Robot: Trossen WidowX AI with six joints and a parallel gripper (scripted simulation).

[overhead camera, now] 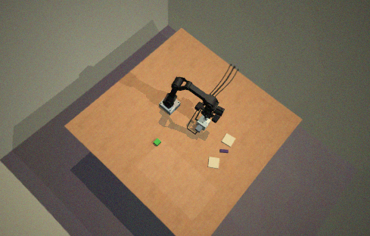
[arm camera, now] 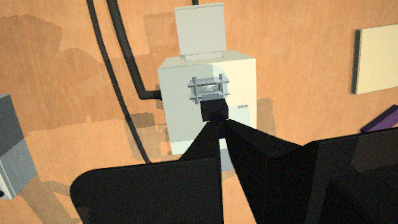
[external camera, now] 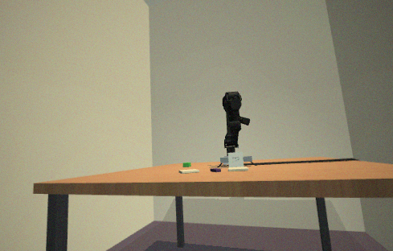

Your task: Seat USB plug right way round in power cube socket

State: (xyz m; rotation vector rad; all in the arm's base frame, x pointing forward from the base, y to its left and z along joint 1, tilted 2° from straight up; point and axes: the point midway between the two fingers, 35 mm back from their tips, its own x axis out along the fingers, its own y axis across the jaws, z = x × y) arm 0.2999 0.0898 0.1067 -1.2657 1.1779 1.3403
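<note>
Right now the black USB plug is 2 cm below my gripper tip. Round my gripper tip: green cube (36 cm to the right, 14 cm behind, 12 cm below); then purple block (26 cm ahead, 13 cm below, 6 cm to the right).
</note>
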